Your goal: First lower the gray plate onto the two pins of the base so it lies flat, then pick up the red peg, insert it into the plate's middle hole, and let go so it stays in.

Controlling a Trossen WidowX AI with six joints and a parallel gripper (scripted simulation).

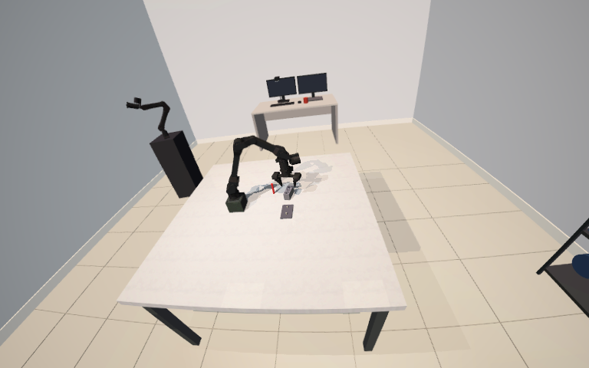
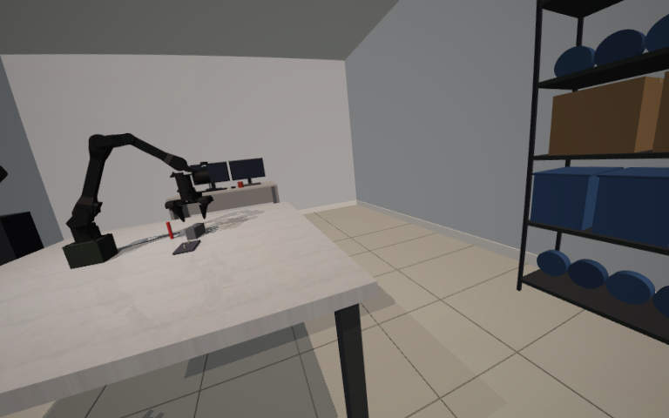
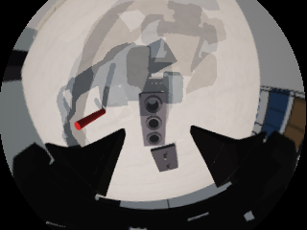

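The gray plate is 40 mm below my gripper tip and 10 mm behind it. The rest, counted from my gripper tip: red peg (110 mm behind, 60 mm to the left, 40 mm below).
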